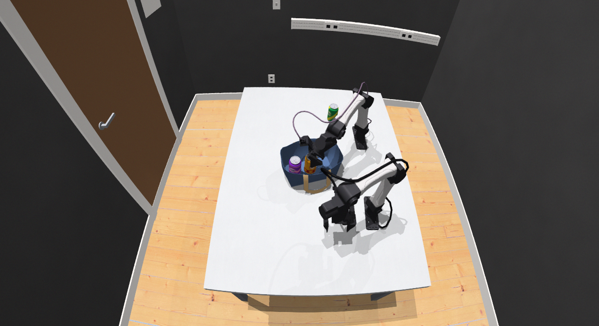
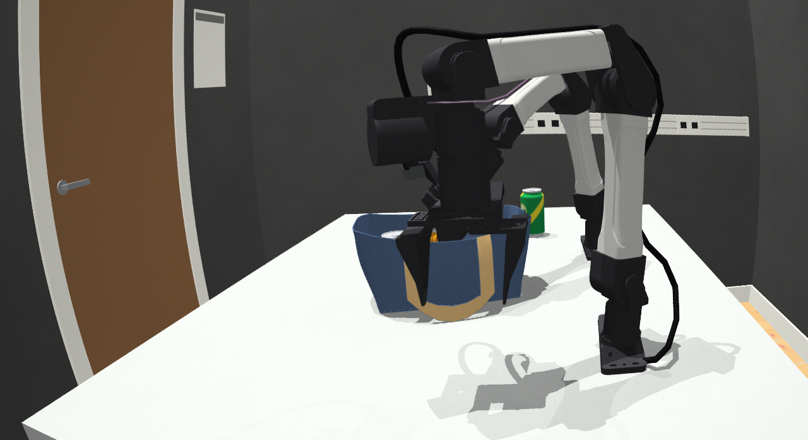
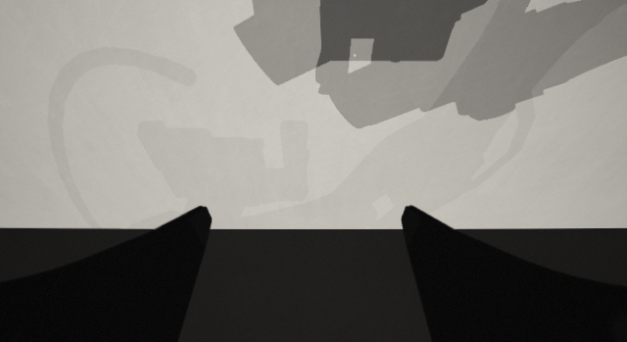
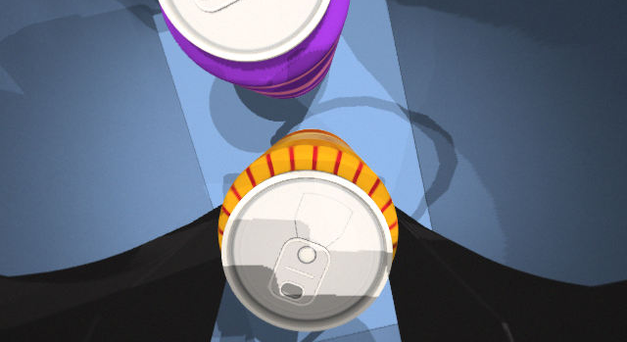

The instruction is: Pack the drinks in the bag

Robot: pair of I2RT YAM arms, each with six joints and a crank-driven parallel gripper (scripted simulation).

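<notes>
Now: right hand 44 cm to the left of the green can, 15 cm past it and 3 cm above it. Round my right hand: purple can 9 cm ahead, 2 cm to the left, 2 cm below; then orange can 2 cm below.
</notes>
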